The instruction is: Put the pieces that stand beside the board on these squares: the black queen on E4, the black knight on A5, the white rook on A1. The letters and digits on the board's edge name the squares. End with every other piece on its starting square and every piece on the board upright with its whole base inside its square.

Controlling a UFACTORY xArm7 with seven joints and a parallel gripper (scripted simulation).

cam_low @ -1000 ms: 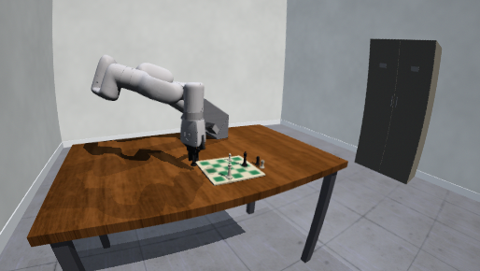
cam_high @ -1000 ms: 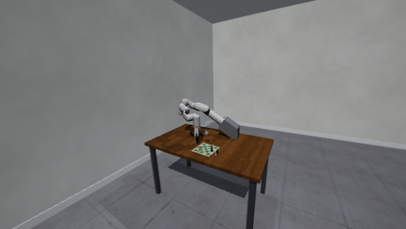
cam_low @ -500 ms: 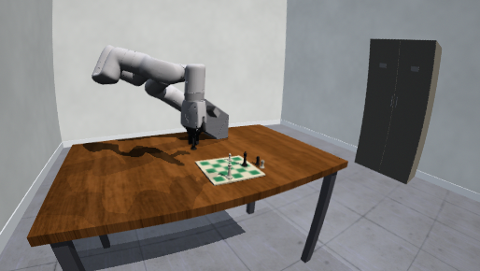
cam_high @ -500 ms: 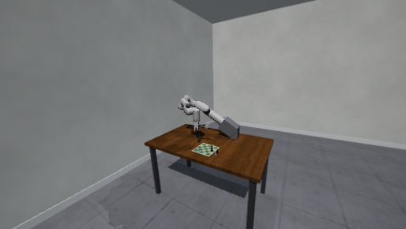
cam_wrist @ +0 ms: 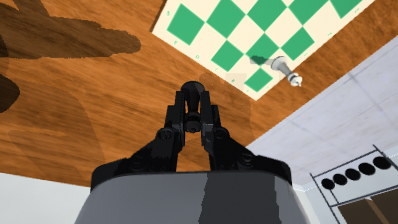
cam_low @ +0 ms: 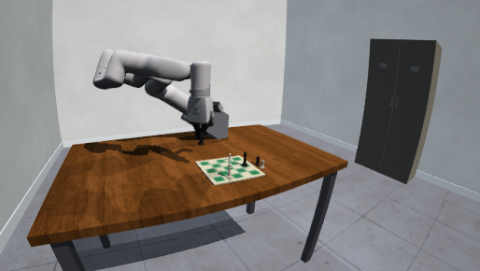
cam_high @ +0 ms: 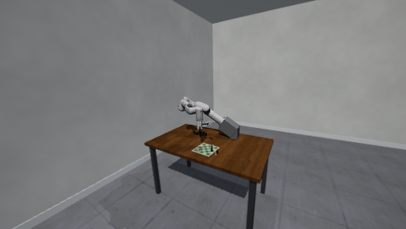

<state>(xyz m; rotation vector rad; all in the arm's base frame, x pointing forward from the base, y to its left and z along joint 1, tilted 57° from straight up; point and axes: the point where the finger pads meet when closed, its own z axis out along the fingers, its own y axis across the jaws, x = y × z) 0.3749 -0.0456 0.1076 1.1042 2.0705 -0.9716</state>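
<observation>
Right now the black queen is 7 cm ahead of my hand, 17 cm to the left of it and 11 cm below it. From my hand the other things lie so: cream board: 6 cm ahead, 10 cm to the left, 14 cm below; black knight: 7 cm ahead, 24 cm to the left, 13 cm below; short black piece: 1 cm below.
</observation>
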